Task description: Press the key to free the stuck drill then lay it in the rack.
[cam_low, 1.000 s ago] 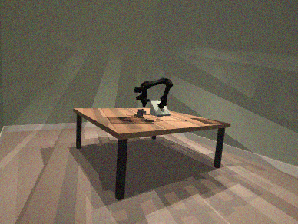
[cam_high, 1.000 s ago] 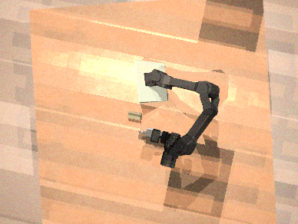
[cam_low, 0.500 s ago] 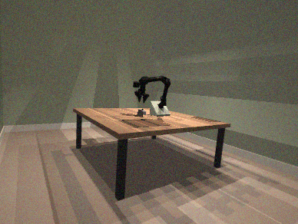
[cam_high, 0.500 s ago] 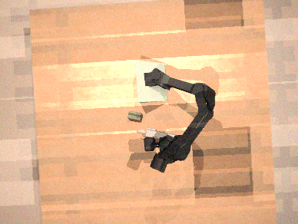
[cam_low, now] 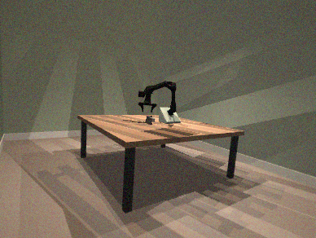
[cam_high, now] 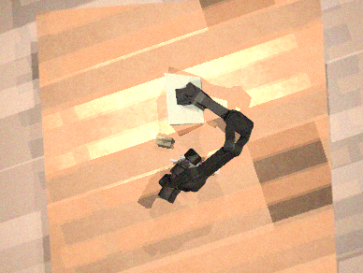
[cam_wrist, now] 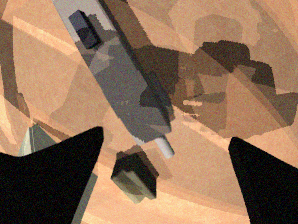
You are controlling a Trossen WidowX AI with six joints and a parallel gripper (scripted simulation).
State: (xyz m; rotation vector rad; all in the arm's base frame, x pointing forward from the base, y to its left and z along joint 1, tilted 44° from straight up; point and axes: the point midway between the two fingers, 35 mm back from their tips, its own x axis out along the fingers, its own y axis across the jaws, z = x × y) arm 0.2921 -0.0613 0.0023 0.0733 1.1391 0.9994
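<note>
My gripper tip is now 10 mm past the drill, 20 mm to the right of it and 50 mm above it. From my gripper tip the other things lie so: small olive block: 120 mm behind, 60 mm to the right, 80 mm below; light grey block: 70 mm to the left, 60 mm below.
</note>
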